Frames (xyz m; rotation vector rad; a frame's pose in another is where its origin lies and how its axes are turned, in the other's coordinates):
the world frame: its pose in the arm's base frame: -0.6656 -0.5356 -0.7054 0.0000 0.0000 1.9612
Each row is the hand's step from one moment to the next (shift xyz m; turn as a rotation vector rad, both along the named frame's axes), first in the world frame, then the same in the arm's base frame.
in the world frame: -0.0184 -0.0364 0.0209 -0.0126 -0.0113 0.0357
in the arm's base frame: 0.0407 -0.0032 0.0209 0.0152 -0.0074 0.0357
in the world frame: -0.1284 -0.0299 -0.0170 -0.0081 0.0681 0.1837
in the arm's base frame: 0.0765 -0.1074 -0.0170 -0.0599 -0.0334 0.1837
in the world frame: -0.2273 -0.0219 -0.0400 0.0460 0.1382 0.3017
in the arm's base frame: 0.1068 -0.2019 -0.0400 -0.1453 -0.0101 0.3017
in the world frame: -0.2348 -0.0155 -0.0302 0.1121 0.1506 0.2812
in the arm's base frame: 0.1037 -0.2112 -0.0302 -0.1819 0.0464 0.2812
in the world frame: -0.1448 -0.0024 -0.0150 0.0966 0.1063 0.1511
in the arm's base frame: 0.0573 -0.1330 -0.0150 -0.1351 0.0489 0.1511
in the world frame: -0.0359 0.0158 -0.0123 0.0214 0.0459 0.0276
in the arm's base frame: -0.0009 -0.0392 -0.0123 -0.0506 0.0023 0.0276
